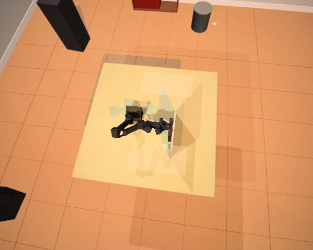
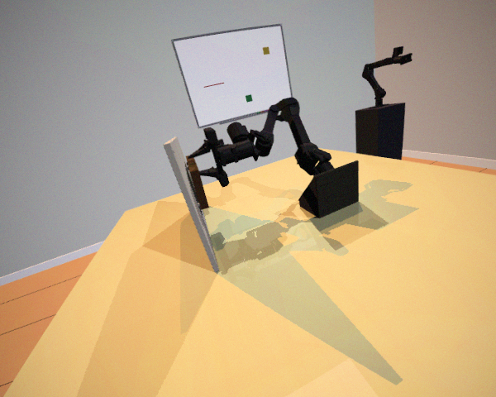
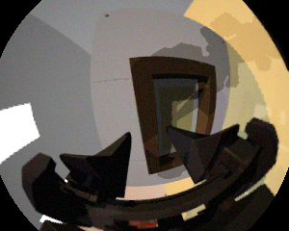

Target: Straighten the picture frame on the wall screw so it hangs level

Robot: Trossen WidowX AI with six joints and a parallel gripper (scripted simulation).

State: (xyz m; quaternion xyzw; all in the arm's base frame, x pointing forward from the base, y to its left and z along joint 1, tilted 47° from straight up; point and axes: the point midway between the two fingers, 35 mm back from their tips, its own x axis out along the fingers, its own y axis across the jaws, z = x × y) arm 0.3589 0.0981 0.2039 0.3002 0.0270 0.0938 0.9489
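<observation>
My gripper tip is now 10 mm short of the brown picture frame, 10 mm to the left of it and 50 mm above it. Round my gripper tip: upright wall panel 20 mm ahead, 10 mm to the left, 60 mm below.
</observation>
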